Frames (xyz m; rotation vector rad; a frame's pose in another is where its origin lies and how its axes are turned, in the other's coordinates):
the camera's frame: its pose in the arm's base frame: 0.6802 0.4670 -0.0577 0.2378 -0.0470 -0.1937
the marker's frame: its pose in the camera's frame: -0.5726 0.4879 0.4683 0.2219 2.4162 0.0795
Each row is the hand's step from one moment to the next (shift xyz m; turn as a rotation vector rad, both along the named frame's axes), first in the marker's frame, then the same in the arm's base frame.
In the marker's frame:
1: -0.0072 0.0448 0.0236 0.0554 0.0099 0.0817
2: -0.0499 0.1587 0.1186 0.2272 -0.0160 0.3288
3: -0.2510 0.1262 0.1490 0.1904 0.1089 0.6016
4: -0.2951 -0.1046 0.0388 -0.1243 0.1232 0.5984
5: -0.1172 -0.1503 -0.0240 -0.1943 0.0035 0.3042
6: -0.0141 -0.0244 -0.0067 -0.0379 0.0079 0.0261
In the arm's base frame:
1: 0.0349 0.0372 0.0032 0.0240 0.0380 -0.0885
2: 0.1640 0.1219 0.0007 0.0765 0.1055 -0.3782
3: 0.3054 0.0006 0.0885 0.3287 0.2101 -0.5078
4: 0.1859 -0.2285 0.1130 0.5350 0.0758 -0.3111
5: 0.0128 -0.1885 0.0349 0.3387 -0.0749 -0.1000
6: -0.0031 -0.0284 0.0047 0.0452 -0.0096 0.0069

